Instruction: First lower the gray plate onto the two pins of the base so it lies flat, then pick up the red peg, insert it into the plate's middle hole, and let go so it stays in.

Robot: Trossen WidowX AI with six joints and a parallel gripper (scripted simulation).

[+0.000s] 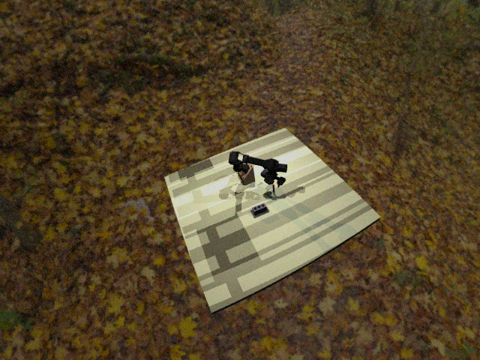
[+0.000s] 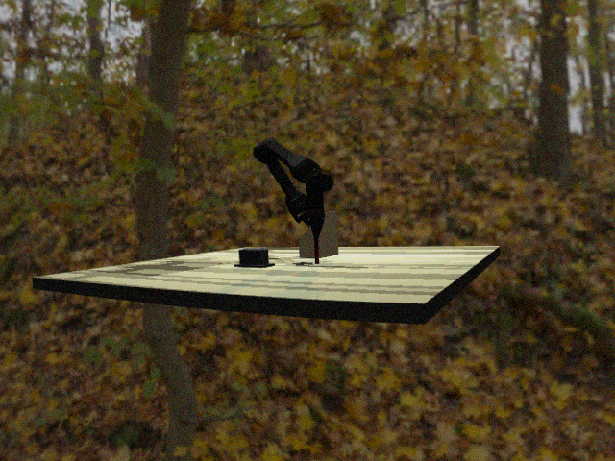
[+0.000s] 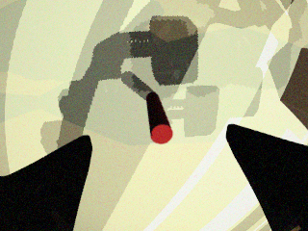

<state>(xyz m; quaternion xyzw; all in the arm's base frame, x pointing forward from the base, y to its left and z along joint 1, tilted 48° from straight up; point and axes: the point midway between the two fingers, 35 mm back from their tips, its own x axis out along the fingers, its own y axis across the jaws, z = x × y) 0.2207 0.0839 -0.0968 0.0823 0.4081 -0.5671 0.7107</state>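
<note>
Now: the red peg 40 mm below my gripper tip. Also, from my gripper tip: dark base: 120 mm ahead, 170 mm to the right, 70 mm below; then gray plate: 120 mm ahead, 170 mm to the right, 40 mm below.
</note>
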